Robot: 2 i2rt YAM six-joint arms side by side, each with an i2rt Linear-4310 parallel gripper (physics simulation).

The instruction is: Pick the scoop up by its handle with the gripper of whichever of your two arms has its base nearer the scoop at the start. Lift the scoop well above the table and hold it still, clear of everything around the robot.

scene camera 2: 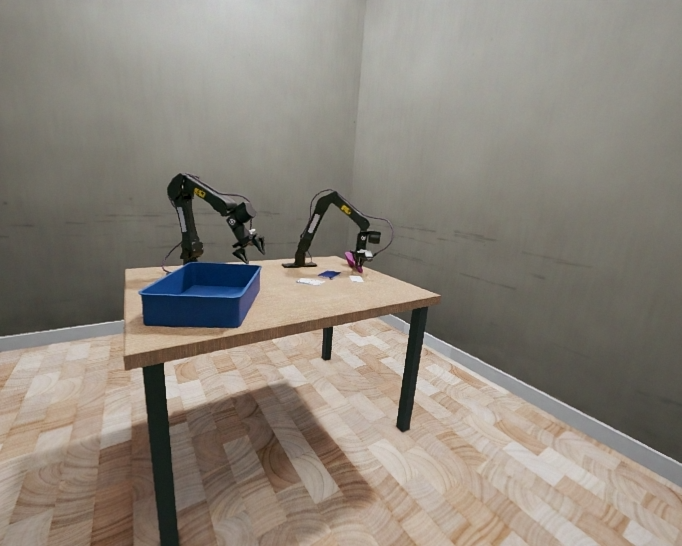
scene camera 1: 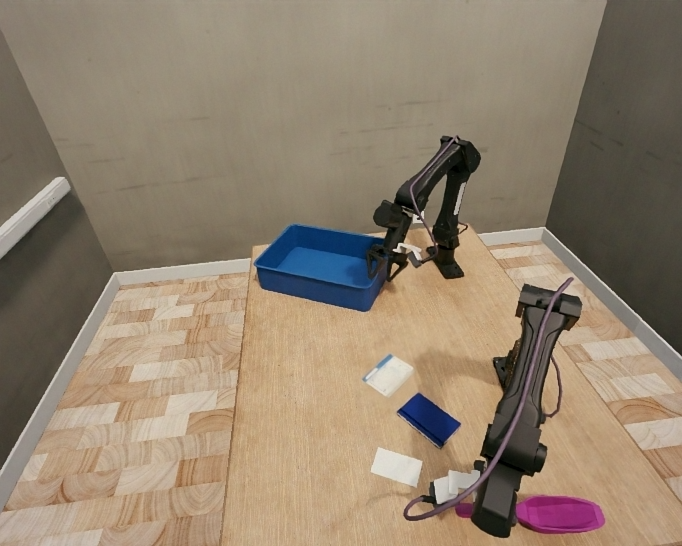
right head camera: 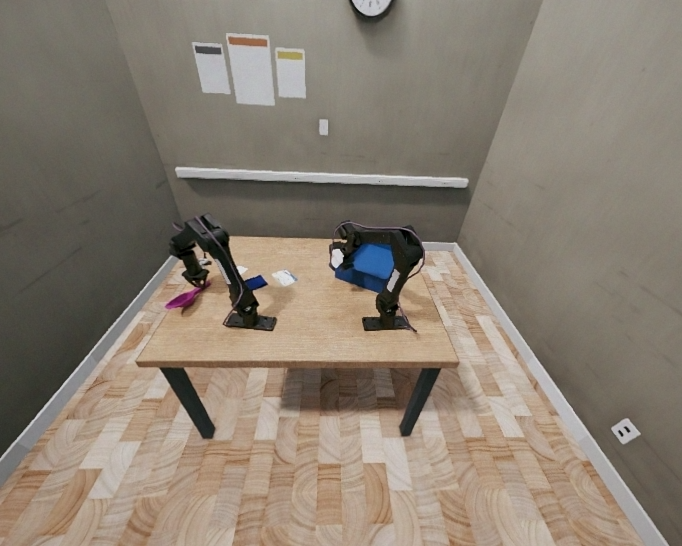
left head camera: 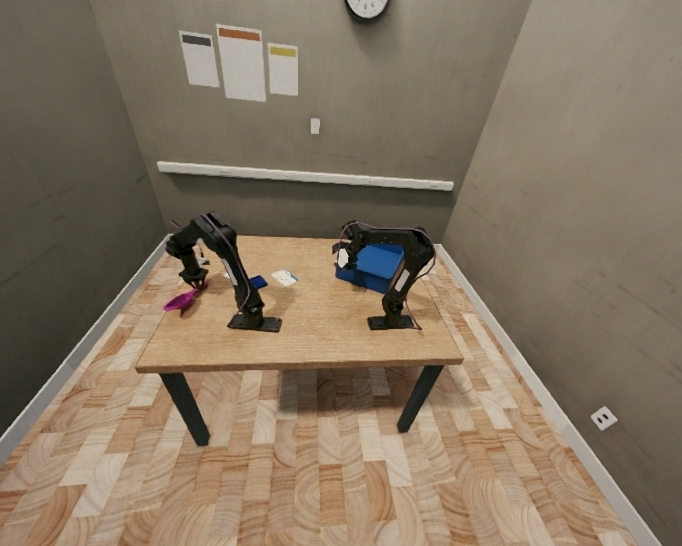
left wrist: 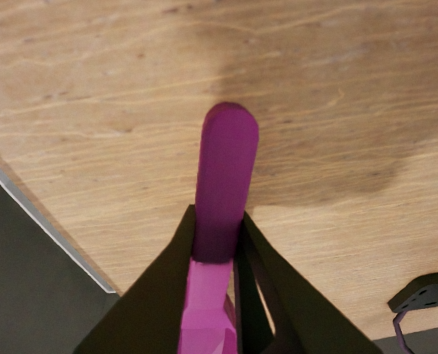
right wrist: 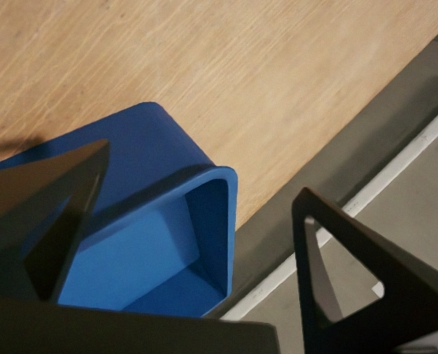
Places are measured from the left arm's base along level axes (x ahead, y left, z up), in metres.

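Pixels of known places: left gripper, between the fingertips: [scene camera 2: 357, 268] [right head camera: 201, 289] [left head camera: 199, 289] [left wrist: 215, 215]; right gripper, between the fingertips: [scene camera 2: 256, 259] [scene camera 1: 379, 280] [right wrist: 212, 175]; left arm's base, origin of its link: [scene camera 2: 299, 265] [right head camera: 251, 322] [left head camera: 255, 323]; right arm's base, origin of its link: [scene camera 1: 444, 262] [right head camera: 385, 323] [left head camera: 390, 323].
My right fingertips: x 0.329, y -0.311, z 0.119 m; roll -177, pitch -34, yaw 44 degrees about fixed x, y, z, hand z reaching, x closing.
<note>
Ahead of a thing's pixels: the offset from my right fingertips to its top centre. Level surfaces: height alone.
A magenta scoop [left head camera: 179, 300] [right head camera: 182, 299] [scene camera 1: 560, 514] [scene camera 2: 350, 260] [left wrist: 227, 150] is at the left of both head views. Its bowl points toward the near left table edge there. My left gripper [left wrist: 215, 215] [left head camera: 198, 286] is shut on the scoop's handle, with a finger on each side of it, low over the table; the handle's rounded end sticks out past the fingertips in the left wrist view. Whether the scoop touches the table I cannot tell. My right gripper [right wrist: 212, 175] [scene camera 1: 379, 275] [scene camera 2: 253, 254] is open and empty, above the near edge of the blue bin.
A blue bin {0.191 m right, 0.173 m ahead, 0.018 m down} [left head camera: 364, 279] [scene camera 1: 312, 290] [scene camera 2: 190, 311] [right wrist: 150, 135] stands on the wooden table {0.119 m down} [left head camera: 307, 341] by the right arm. A dark blue box {0.398 m left, 0.095 m back, 0.108 m down} [scene camera 1: 428, 419], a white card {0.512 m left, 0.010 m back, 0.118 m down} [scene camera 1: 396, 466] and a white-and-blue packet {0.260 m left, 0.013 m back, 0.118 m down} [scene camera 1: 389, 375] lie between the arms. A wall stands beyond the scoop's side.
</note>
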